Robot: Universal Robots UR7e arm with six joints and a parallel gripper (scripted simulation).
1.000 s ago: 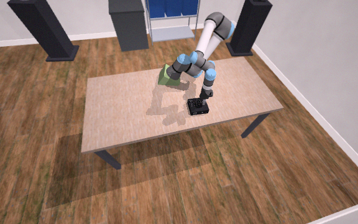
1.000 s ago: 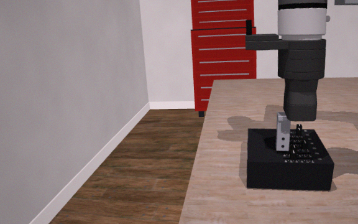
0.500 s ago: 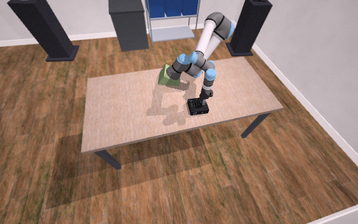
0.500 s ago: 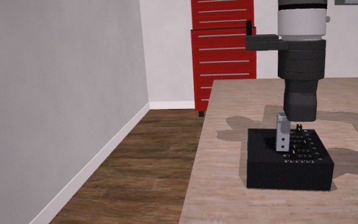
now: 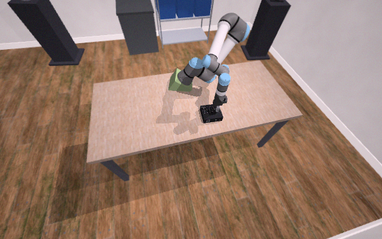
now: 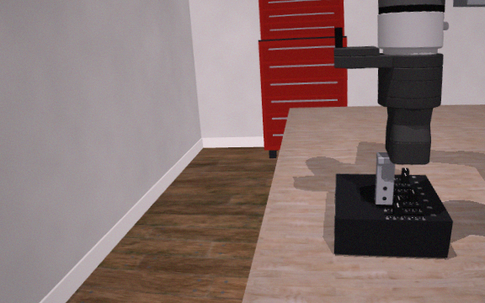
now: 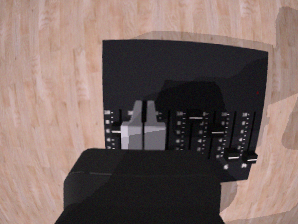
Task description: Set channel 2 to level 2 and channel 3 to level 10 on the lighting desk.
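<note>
My gripper is now 20 mm past the channel 2 fader and 10 mm above it. Round my hand: channel 1 fader: 20 mm to the left, 20 mm behind, 10 mm below; then channel 3 cap: 40 mm behind, 20 mm to the right, 10 mm below.
</note>
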